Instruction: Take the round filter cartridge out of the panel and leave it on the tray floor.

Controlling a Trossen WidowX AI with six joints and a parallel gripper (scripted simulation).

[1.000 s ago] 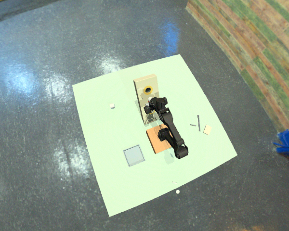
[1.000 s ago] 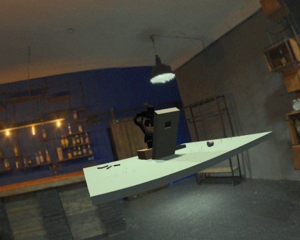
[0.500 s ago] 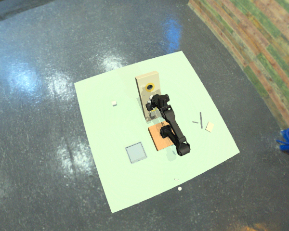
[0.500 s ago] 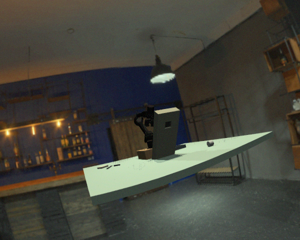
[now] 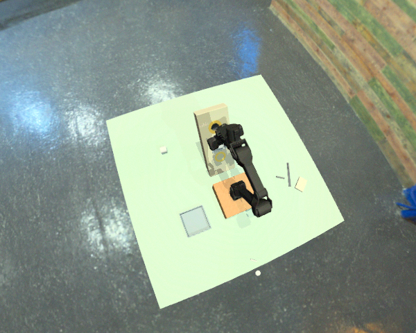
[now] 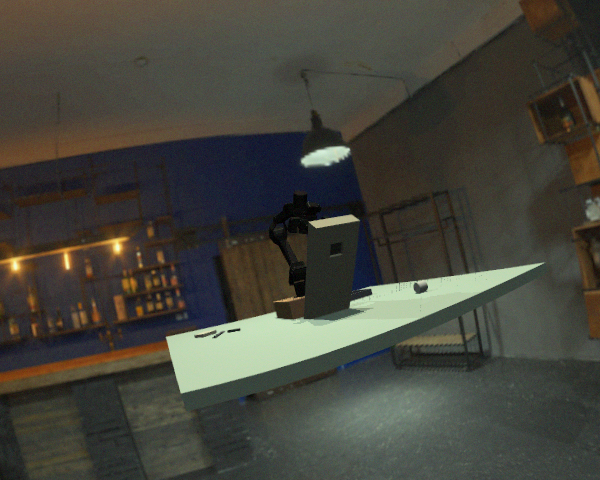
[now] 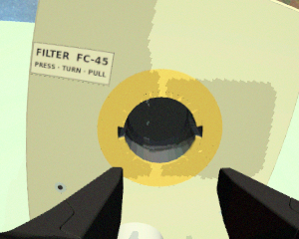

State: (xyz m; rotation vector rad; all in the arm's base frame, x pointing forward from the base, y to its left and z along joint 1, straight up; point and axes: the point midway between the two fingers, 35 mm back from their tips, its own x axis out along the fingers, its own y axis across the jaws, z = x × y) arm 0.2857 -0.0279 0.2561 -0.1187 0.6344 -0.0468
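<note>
My gripper tip is 11 cm above the round filter cartridge and 2 cm past it. From my gripper tip the other things lie so: small tan plate (46 cm behind, 42 cm to the right, 31 cm below); small white cylinder (30 cm to the left, 30 cm below, 17 cm ahead); grey tray (34 cm behind, 32 cm to the left, 31 cm below).
</note>
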